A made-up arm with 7 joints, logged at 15 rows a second.
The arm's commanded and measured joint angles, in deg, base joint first. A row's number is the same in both.
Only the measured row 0 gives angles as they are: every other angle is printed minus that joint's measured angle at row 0.
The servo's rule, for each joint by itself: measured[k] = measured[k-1] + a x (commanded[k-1-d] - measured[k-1]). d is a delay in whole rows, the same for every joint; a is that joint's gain. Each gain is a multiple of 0.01, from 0.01 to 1. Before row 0 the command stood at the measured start. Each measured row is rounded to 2 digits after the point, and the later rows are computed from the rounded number. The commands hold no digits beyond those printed.
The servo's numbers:
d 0
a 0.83 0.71 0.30 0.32 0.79 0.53 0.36
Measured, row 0:
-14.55, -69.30, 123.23, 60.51, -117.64, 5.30, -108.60
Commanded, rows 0 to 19:
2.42, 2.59, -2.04, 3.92, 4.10, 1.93, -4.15
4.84, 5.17, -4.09, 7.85, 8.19, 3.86, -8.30
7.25, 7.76, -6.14, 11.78, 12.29, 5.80, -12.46
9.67, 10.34, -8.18, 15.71, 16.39, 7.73, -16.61
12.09, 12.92, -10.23, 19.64, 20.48, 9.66, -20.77
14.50, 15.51, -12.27, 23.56, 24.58, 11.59, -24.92
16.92, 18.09, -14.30, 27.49, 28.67, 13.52, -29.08
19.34, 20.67, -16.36, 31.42, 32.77, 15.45, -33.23
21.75, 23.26, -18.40, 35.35, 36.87, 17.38, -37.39
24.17, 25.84, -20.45, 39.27, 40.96, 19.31, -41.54
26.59, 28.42, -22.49, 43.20, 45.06, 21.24, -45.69
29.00, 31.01, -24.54, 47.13, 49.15, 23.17, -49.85
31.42, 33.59, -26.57, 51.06, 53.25, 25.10, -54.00
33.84, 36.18, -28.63, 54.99, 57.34, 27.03, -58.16
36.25, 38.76, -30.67, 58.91, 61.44, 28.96, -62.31
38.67, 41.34, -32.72, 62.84, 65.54, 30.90, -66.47
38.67, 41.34, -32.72, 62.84, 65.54, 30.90, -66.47
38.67, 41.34, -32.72, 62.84, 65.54, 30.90, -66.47
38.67, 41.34, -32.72, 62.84, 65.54, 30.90, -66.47
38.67, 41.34, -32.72, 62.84, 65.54, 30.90, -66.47
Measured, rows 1 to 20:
2.01, 1.84, -0.61, 1.25, 3.24, 1.02, -1.49
4.36, 4.20, -1.65, 3.36, 7.15, 2.53, -3.94
6.76, 6.73, -3.00, 6.05, 11.21, 4.26, -7.01
9.18, 9.29, -4.55, 9.14, 15.30, 6.10, -10.47
11.60, 11.87, -6.25, 12.50, 19.39, 7.99, -14.18
14.01, 14.45, -8.06, 16.04, 23.49, 9.90, -18.05
16.43, 17.03, -9.93, 19.70, 27.58, 11.82, -22.02
18.85, 19.61, -11.86, 23.45, 31.68, 13.74, -26.06
21.26, 22.20, -13.82, 27.26, 35.78, 15.67, -30.14
23.68, 24.78, -15.81, 31.10, 39.87, 17.60, -34.24
26.10, 27.36, -17.81, 34.97, 43.97, 19.53, -38.36
28.51, 29.95, -19.83, 38.86, 48.06, 21.46, -42.50
30.93, 32.53, -21.85, 42.76, 52.16, 23.39, -46.64
33.35, 35.12, -23.88, 46.67, 56.25, 25.32, -50.79
35.76, 37.70, -25.92, 50.59, 60.35, 27.25, -54.94
38.18, 40.28, -27.96, 54.51, 64.45, 29.18, -59.09
38.59, 41.03, -29.39, 57.18, 65.31, 30.09, -61.75
38.66, 41.25, -30.39, 58.99, 65.49, 30.52, -63.45
38.67, 41.31, -31.09, 60.22, 65.53, 30.72, -64.54
38.67, 41.33, -31.58, 61.06, 65.54, 30.82, -65.23

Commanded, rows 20 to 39:
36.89, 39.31, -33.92, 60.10, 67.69, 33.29, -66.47
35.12, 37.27, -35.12, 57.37, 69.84, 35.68, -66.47
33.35, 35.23, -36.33, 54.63, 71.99, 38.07, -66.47
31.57, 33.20, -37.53, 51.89, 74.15, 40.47, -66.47
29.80, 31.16, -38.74, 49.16, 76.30, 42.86, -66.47
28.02, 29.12, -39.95, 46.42, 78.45, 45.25, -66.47
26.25, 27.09, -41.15, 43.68, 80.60, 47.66, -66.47
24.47, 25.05, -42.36, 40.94, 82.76, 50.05, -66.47
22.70, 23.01, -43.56, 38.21, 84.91, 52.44, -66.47
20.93, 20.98, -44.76, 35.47, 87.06, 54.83, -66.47
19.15, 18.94, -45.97, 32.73, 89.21, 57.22, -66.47
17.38, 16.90, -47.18, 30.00, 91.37, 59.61, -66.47
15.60, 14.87, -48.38, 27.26, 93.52, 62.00, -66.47
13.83, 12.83, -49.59, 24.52, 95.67, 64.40, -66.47
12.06, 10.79, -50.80, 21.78, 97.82, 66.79, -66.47
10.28, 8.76, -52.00, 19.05, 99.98, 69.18, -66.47
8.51, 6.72, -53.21, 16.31, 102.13, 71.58, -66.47
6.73, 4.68, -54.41, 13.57, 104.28, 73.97, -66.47
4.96, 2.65, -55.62, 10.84, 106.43, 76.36, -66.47
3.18, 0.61, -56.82, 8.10, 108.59, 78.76, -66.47
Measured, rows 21 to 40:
37.19, 39.90, -32.28, 60.75, 67.24, 32.13, -65.68
35.47, 38.03, -33.13, 59.67, 69.29, 34.01, -65.96
33.71, 36.04, -34.09, 58.06, 71.42, 36.16, -66.14
31.93, 34.02, -35.12, 56.09, 73.58, 38.44, -66.26
30.16, 31.99, -36.21, 53.87, 75.73, 40.78, -66.34
28.38, 29.95, -37.33, 51.49, 77.88, 43.15, -66.39
26.61, 27.92, -38.48, 48.99, 80.03, 45.54, -66.42
24.83, 25.88, -39.64, 46.41, 82.19, 47.93, -66.44
23.06, 23.84, -40.82, 43.79, 84.34, 50.32, -66.45
21.29, 21.81, -42.00, 41.13, 86.49, 52.71, -66.46
19.51, 19.77, -43.19, 38.44, 88.64, 55.10, -66.46
17.74, 17.73, -44.39, 35.74, 90.80, 57.49, -66.46
15.96, 15.70, -45.59, 33.03, 92.95, 59.88, -66.46
14.19, 13.66, -46.79, 30.31, 95.10, 62.28, -66.46
12.42, 11.62, -47.99, 27.58, 97.25, 64.67, -66.46
10.64, 9.59, -49.19, 24.85, 99.41, 67.06, -66.46
8.87, 7.55, -50.40, 22.12, 101.56, 69.46, -66.46
7.09, 5.51, -51.60, 19.38, 103.71, 71.85, -66.46
5.32, 3.48, -52.81, 16.65, 105.86, 74.24, -66.46
3.54, 1.44, -54.01, 13.91, 108.02, 76.64, -66.46

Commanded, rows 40 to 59:
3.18, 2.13, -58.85, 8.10, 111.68, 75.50, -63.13
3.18, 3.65, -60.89, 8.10, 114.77, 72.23, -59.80
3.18, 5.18, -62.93, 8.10, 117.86, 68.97, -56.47
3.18, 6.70, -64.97, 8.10, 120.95, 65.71, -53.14
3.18, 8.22, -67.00, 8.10, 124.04, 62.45, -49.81
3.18, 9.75, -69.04, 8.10, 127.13, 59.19, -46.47
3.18, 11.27, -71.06, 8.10, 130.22, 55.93, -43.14
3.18, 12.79, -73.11, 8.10, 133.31, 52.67, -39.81
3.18, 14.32, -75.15, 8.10, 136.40, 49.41, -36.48
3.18, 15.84, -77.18, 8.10, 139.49, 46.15, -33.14
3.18, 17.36, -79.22, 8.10, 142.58, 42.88, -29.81
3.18, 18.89, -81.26, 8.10, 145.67, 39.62, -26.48
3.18, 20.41, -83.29, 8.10, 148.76, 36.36, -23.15
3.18, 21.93, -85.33, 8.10, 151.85, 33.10, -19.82
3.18, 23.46, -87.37, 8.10, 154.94, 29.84, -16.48
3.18, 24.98, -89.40, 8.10, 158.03, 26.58, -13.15
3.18, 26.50, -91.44, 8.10, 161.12, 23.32, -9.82
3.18, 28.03, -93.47, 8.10, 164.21, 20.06, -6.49
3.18, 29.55, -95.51, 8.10, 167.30, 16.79, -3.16
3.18, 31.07, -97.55, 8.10, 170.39, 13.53, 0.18
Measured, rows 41 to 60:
3.24, 1.93, -55.46, 12.05, 110.91, 76.04, -65.26
3.19, 3.15, -57.09, 10.79, 113.96, 74.02, -63.29
3.18, 4.59, -58.84, 9.93, 117.04, 71.34, -60.83
3.18, 6.09, -60.68, 9.34, 120.13, 68.36, -58.06
3.18, 7.60, -62.58, 8.94, 123.22, 65.23, -55.09
3.18, 9.13, -64.52, 8.67, 126.31, 62.03, -51.99
3.18, 10.65, -66.48, 8.49, 129.40, 58.80, -48.80
3.18, 12.17, -68.47, 8.37, 132.49, 55.55, -45.56
3.18, 13.70, -70.47, 8.28, 135.58, 52.30, -42.29
3.18, 15.22, -72.48, 8.22, 138.67, 49.04, -39.00
3.18, 16.74, -74.50, 8.18, 141.76, 45.78, -35.69
3.18, 18.27, -76.53, 8.15, 144.85, 42.52, -32.37
3.18, 19.79, -78.56, 8.13, 147.94, 39.26, -29.05
3.18, 21.31, -80.59, 8.12, 151.03, 36.00, -25.73
3.18, 22.84, -82.62, 8.11, 154.12, 32.74, -22.40
3.18, 24.36, -84.65, 8.11, 157.21, 29.48, -19.07
3.18, 25.88, -86.69, 8.11, 160.30, 26.22, -15.74
3.18, 27.41, -88.72, 8.11, 163.39, 22.96, -12.41
3.18, 28.93, -90.76, 8.11, 166.48, 19.69, -9.08
3.18, 30.45, -92.80, 8.11, 169.57, 16.43, -5.75

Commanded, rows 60 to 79:
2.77, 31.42, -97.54, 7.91, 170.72, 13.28, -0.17
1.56, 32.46, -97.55, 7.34, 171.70, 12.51, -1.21
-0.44, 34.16, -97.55, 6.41, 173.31, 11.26, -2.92
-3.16, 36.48, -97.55, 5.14, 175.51, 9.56, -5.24
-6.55, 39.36, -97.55, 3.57, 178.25, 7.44, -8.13
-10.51, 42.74, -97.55, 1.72, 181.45, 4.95, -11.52
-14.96, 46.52, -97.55, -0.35, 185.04, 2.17, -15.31
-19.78, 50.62, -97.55, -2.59, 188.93, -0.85, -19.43
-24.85, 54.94, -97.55, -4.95, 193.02, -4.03, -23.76
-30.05, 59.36, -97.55, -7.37, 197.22, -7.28, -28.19
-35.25, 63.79, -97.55, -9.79, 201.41, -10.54, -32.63
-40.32, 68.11, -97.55, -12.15, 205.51, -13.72, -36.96
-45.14, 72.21, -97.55, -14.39, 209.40, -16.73, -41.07
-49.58, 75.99, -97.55, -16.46, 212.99, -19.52, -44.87
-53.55, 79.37, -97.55, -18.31, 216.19, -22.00, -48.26
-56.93, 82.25, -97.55, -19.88, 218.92, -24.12, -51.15
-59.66, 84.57, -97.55, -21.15, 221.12, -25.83, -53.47
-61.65, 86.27, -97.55, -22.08, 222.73, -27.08, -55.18
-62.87, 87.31, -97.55, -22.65, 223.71, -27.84, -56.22
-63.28, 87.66, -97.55, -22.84, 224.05, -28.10, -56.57
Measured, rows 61 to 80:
2.84, 31.14, -94.22, 8.05, 170.48, 14.76, -3.74
1.78, 32.08, -95.22, 7.82, 171.44, 13.57, -2.83
-0.06, 33.56, -95.92, 7.37, 172.92, 12.35, -2.86
-2.63, 35.63, -96.41, 6.66, 174.97, 10.87, -3.72
-5.88, 38.28, -96.75, 5.67, 177.56, 9.05, -5.31
-9.72, 41.45, -96.99, 4.41, 180.63, 6.88, -7.55
-14.07, 45.05, -97.16, 2.89, 184.11, 4.38, -10.34
-18.81, 49.00, -97.28, 1.14, 187.92, 1.61, -13.61
-23.82, 53.22, -97.36, -0.81, 191.95, -1.38, -17.26
-28.99, 57.58, -97.42, -2.91, 196.11, -4.51, -21.19
-34.19, 61.99, -97.46, -5.11, 200.30, -7.71, -25.31
-39.28, 66.34, -97.49, -7.36, 204.42, -10.90, -29.50
-44.14, 70.51, -97.51, -9.61, 208.35, -13.99, -33.67
-48.66, 74.40, -97.52, -11.80, 212.02, -16.92, -37.70
-52.72, 77.93, -97.53, -13.88, 215.31, -19.61, -41.50
-56.21, 81.00, -97.54, -15.80, 218.16, -22.00, -44.97
-59.07, 83.53, -97.54, -17.51, 220.50, -24.03, -48.03
-61.21, 85.48, -97.54, -18.97, 222.26, -25.65, -50.60
-62.59, 86.78, -97.54, -20.15, 223.41, -26.81, -52.62
-63.16, 87.40, -97.54, -21.01, 223.92, -27.49, -54.04

